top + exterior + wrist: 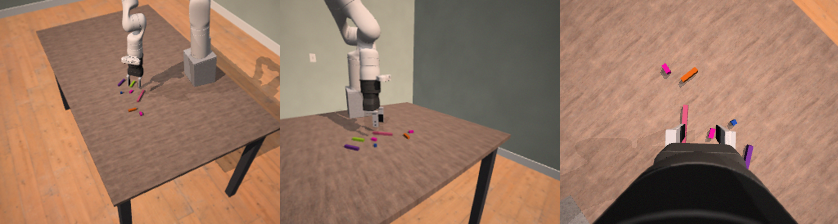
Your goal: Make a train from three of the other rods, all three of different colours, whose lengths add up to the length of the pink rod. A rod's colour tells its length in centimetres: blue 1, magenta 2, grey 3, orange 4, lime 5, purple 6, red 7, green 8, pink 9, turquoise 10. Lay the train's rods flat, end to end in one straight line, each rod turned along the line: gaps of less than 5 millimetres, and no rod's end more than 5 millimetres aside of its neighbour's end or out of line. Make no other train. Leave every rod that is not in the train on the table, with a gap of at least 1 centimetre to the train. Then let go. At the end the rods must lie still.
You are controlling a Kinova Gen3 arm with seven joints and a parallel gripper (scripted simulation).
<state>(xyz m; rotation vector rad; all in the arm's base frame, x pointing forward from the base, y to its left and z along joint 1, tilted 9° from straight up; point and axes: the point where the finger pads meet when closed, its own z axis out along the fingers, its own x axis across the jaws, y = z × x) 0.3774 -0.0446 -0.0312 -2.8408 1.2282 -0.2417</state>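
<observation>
My gripper is now 6 cm short of the blue rod, 4 cm to the left of it and 8 cm above it. Round my hand: orange rod: 6 cm ahead, 10 cm to the left, 8 cm below; pink rod: 2 cm behind, 3 cm to the left, 8 cm below; lime rod: 3 cm behind, 8 cm to the right, 8 cm below.
</observation>
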